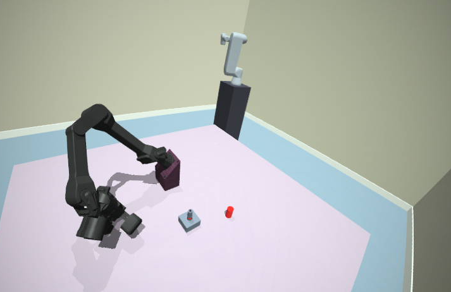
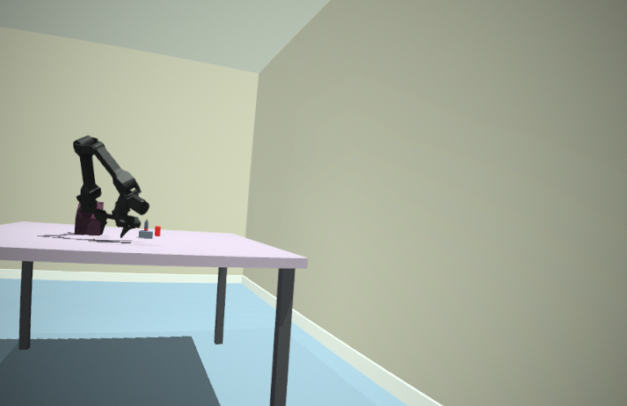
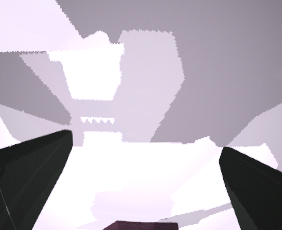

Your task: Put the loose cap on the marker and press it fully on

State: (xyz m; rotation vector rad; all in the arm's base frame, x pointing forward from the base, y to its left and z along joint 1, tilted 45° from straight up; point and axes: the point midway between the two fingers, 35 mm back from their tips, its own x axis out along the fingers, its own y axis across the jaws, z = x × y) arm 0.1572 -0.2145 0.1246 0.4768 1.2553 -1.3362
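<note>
Right now my gripper tip is 38 cm to the right of the red cap, 18 cm short of it and 1 cm below it. The rest, counted from my gripper tip: holder block: 21 cm to the left, 13 cm ahead.
</note>
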